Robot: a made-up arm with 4 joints.
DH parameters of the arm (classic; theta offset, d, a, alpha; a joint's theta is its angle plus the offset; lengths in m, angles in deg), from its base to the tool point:
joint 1: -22.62 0 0.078 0
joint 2: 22.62 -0.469 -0.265 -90
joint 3: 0 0.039 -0.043 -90
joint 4: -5.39 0 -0.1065 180
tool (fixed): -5.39 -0.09 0 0
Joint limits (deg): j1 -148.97..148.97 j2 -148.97..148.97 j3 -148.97..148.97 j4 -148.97..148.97
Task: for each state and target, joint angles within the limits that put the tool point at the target. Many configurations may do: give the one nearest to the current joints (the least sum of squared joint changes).
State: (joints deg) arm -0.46 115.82 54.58 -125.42
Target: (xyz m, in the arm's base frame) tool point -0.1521 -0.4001 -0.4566
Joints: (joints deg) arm -49.00 100.06 70.72 -83.74
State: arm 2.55 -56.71 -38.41 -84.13
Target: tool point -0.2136 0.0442 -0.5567
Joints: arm 14.37 -37.50 7.03 -100.82
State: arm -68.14 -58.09 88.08 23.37
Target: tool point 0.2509 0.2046 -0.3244
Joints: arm -53.35 -66.21 88.73 18.70
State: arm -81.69 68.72 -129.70 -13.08
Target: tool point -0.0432 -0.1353 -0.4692
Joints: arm -43.80 82.45 -147.33 -18.04
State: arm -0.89 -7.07 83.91 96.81
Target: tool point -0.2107 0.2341 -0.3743
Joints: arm 1.84 -25.44 84.41 60.47
